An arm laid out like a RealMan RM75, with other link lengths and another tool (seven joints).
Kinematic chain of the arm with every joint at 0, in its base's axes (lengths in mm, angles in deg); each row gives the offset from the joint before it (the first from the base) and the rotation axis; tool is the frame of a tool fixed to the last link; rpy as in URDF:
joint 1: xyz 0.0 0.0 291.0 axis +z
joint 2: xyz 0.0 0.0 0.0 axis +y
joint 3: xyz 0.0 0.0 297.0 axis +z
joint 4: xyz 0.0 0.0 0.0 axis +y
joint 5: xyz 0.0 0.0 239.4 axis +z
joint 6: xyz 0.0 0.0 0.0 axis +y
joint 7: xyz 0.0 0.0 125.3 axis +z
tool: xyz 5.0 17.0 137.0 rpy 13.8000 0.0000 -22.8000
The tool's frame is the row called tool.
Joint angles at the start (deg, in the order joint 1, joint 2, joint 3, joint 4, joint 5, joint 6, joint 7):
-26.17, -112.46, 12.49, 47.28, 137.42, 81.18, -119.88
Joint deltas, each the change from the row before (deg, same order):
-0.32, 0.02, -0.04, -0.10, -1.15, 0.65, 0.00
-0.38, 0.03, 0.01, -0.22, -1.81, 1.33, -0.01
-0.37, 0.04, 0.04, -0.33, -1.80, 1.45, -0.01
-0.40, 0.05, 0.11, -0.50, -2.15, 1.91, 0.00
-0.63, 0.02, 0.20, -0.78, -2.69, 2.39, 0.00
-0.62, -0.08, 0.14, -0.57, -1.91, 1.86, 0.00
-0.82, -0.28, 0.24, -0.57, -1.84, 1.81, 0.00
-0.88, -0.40, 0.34, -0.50, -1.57, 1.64, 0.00
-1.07, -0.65, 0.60, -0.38, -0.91, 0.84, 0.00
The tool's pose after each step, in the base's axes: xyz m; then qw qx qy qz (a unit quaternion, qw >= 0). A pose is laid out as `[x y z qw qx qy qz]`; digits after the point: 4 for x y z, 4 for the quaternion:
[-0.4240 0.4358 0.0854 0.3351 -0.5486 -0.7455 -0.1757]
[-0.4110 0.4396 0.0860 0.3217 -0.5557 -0.7422 -0.1918]
[-0.3978 0.4425 0.0862 0.3065 -0.5633 -0.7387 -0.2074]
[-0.3815 0.4446 0.0858 0.2862 -0.5729 -0.7343 -0.2252]
[-0.3601 0.4468 0.0849 0.2587 -0.5855 -0.7275 -0.2471]
[-0.3429 0.4481 0.0837 0.2366 -0.5958 -0.7211 -0.2628]
[-0.3239 0.4495 0.0809 0.2126 -0.6072 -0.7135 -0.2776]
[-0.3054 0.4503 0.0769 0.1891 -0.6185 -0.7056 -0.2895]
[-0.2888 0.4523 0.0696 0.1699 -0.6289 -0.6989 -0.2951]

